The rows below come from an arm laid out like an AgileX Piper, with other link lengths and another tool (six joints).
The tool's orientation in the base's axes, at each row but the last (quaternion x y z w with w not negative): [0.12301 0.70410 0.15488 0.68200]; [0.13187 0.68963 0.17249 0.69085]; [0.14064 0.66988 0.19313 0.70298]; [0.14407 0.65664 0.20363 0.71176]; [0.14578 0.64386 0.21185 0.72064]
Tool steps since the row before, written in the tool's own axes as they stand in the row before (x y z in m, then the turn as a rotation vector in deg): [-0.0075 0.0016 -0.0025 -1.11 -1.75 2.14]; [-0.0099 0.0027 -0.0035 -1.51 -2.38 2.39]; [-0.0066 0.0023 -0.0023 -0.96 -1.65 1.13]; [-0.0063 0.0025 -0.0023 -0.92 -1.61 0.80]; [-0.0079 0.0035 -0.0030 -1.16 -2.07 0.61]
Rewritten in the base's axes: [-0.0023 -0.0015 0.0076 2.25 -1.93 0.30]; [-0.0035 -0.0019 0.0101 2.54 -2.66 0.40]; [-0.0027 -0.0011 0.0068 1.24 -1.83 0.17]; [-0.0029 -0.0010 0.0065 0.91 -1.80 0.12]; [-0.0040 -0.0010 0.0081 0.75 -2.33 0.08]
